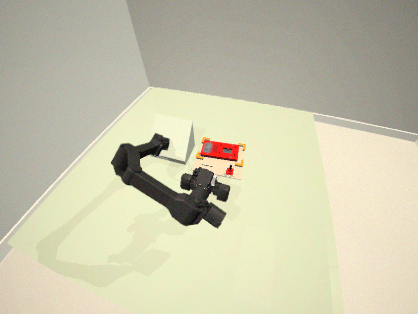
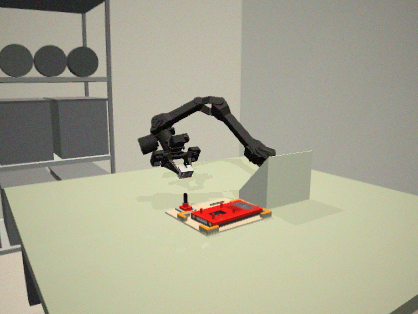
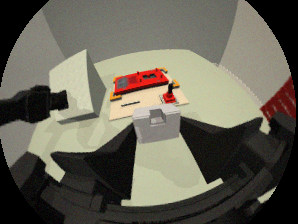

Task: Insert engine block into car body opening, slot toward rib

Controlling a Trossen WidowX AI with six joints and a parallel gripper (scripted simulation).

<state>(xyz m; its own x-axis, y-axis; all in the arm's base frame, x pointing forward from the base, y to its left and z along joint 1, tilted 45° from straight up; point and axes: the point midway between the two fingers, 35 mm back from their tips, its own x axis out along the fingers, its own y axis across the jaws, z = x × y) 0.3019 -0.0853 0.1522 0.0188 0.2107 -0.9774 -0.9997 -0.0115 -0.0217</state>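
The black upright peg is 12 cm to the left of my gripper tip, 6 cm below it and 6 cm ahead of it. Also, from my gripper tip: grey engine block: 1 cm above.
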